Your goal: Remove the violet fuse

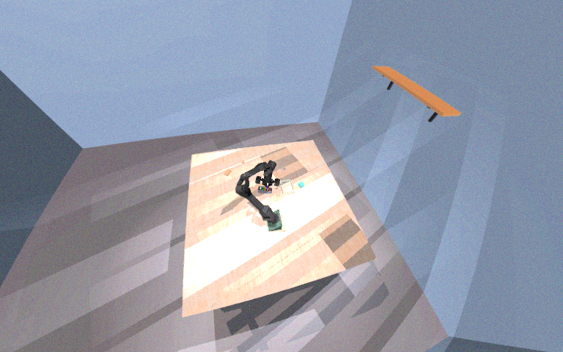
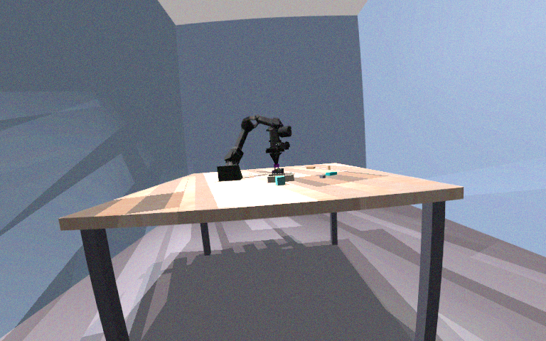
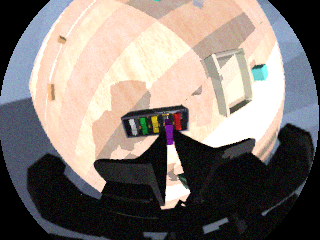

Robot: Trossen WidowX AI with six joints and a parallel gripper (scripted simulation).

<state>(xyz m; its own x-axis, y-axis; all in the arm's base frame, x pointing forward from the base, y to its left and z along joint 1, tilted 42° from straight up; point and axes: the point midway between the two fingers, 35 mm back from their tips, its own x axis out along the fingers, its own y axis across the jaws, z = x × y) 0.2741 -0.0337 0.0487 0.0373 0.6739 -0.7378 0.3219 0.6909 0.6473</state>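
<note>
Right now the white tray is 18 cm to the right of my gripper tip, 7 cm below it and 1 cm ahead of it. Also, from my gripper tip: teal block (31 cm to the right, 5 cm below, 1 cm ahead).
</note>
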